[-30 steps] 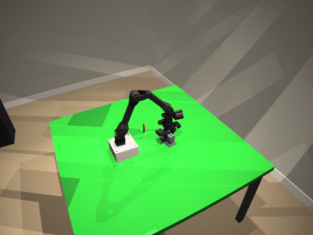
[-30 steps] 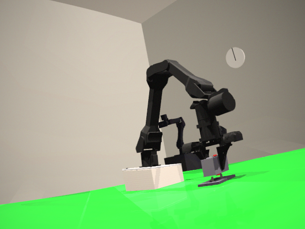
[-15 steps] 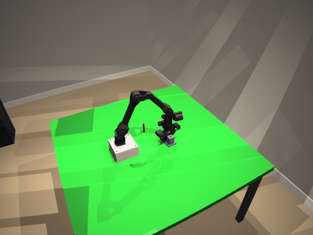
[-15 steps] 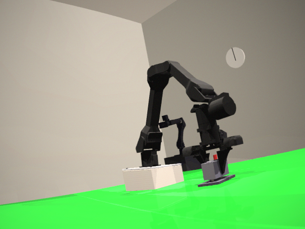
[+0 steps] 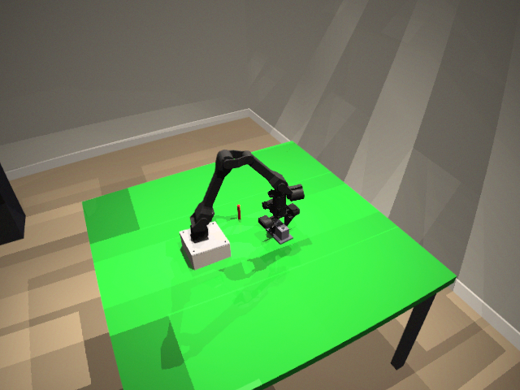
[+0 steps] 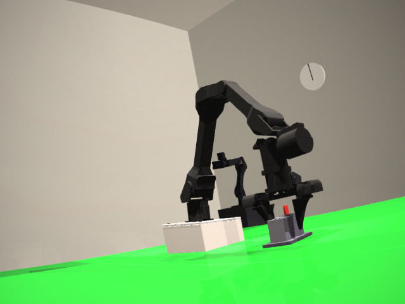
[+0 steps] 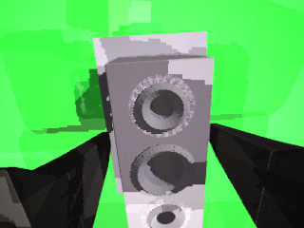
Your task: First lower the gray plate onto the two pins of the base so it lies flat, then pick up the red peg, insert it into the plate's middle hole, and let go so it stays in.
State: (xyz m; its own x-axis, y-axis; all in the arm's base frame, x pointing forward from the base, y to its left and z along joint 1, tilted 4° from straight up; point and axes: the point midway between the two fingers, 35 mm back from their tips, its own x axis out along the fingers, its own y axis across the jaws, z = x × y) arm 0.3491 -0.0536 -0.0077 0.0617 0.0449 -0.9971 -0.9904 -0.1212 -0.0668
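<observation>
Now: gripper tip 10 mm above the base. Round my gripper tip: gray plate (20 mm above); red peg (120 mm behind, 180 mm to the left, 20 mm above).
</observation>
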